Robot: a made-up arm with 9 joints.
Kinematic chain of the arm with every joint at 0, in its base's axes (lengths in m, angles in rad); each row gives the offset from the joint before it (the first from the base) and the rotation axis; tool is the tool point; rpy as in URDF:
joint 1: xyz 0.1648 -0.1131 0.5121 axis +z
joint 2: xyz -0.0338 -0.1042 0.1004 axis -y
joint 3: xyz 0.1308 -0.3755 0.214 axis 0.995 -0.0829 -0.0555
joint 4: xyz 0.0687 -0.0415 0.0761 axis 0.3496 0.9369 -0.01
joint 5: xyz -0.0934 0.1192 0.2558 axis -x
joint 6: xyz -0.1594 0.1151 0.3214 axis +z
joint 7: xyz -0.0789 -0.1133 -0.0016 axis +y
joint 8: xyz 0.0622 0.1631 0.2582 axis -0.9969 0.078 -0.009
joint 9: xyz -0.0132 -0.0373 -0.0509 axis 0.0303 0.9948 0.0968
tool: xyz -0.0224 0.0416 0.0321 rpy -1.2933 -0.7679 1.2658
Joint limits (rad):
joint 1: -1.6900..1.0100
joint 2: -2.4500..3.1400
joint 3: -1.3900..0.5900
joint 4: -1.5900..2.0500
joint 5: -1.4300..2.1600
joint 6: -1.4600..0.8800
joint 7: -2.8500..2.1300
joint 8: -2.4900..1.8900
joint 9: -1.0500..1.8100
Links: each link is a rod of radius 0.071 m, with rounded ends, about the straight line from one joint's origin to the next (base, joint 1, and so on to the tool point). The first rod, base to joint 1, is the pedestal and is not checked.
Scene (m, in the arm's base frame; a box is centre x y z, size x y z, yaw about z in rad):
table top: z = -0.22
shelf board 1: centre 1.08 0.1 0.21 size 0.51 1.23 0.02 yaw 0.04
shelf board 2: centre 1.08 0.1 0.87 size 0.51 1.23 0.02 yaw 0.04
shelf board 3: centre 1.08 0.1 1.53 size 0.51 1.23 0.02 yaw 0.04
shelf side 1: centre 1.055 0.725 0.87 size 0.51 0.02 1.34 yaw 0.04
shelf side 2: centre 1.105 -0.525 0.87 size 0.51 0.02 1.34 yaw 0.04
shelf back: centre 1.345 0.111 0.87 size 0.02 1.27 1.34 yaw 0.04
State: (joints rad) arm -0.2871 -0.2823 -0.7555 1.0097 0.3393 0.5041 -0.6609 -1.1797 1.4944
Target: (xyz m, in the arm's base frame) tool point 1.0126 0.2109 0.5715
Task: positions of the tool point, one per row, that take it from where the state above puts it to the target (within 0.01 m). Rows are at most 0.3 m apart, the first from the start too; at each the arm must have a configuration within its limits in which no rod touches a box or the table.
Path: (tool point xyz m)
1: 0.8759 -0.1915 1.2643
2: 0.7389 -0.1957 1.2675
3: 0.6119 -0.1669 1.2417
4: 0.6856 -0.0426 1.0211
5: 0.6630 0.0929 0.7919
6: 0.5520 0.1925 0.5715
7: 0.7156 0.2075 0.5863
8: 0.8709 0.2128 0.5857
9: 1.0126 0.2109 0.5714

